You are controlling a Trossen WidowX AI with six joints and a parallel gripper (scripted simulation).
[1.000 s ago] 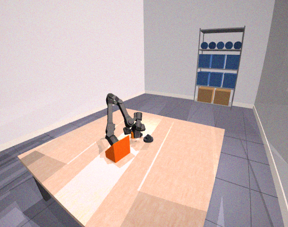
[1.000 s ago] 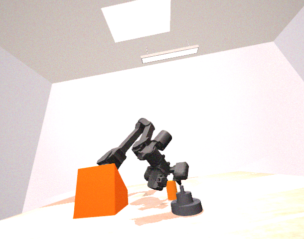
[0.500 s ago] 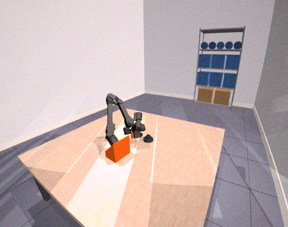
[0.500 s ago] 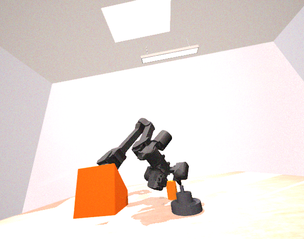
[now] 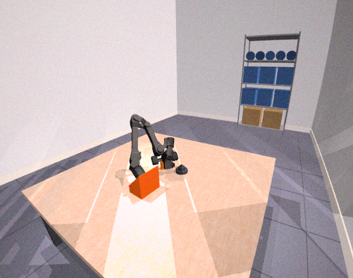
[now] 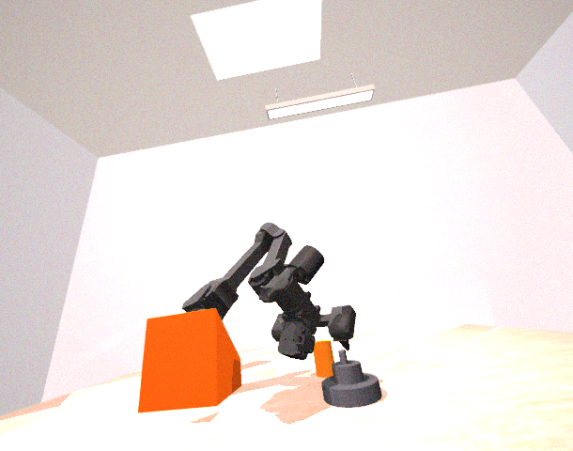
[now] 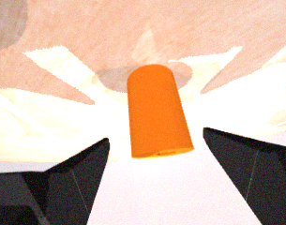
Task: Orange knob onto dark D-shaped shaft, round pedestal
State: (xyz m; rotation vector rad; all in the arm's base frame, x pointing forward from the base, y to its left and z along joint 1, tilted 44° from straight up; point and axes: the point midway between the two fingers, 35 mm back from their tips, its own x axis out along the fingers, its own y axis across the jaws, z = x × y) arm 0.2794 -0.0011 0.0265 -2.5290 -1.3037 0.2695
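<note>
My gripper tip is 20 mm to the left of the orange knob, 20 mm past it and 10 mm above it. Round my gripper tip: dark round pedestal: 160 mm to the right, 10 mm below, 10 mm behind.
</note>
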